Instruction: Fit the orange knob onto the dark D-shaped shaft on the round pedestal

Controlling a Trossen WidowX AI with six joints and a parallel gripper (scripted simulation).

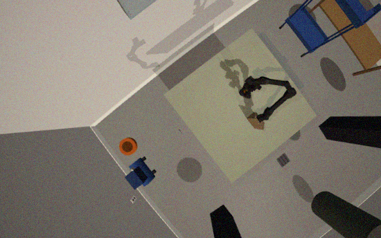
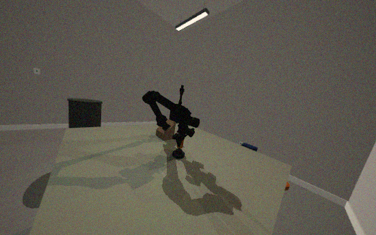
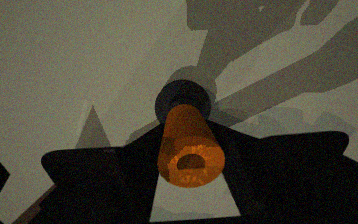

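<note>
Now: the orange knob 2 cm above my gripper tip. Round my gripper tip: dark round pedestal 4 cm below.
</note>
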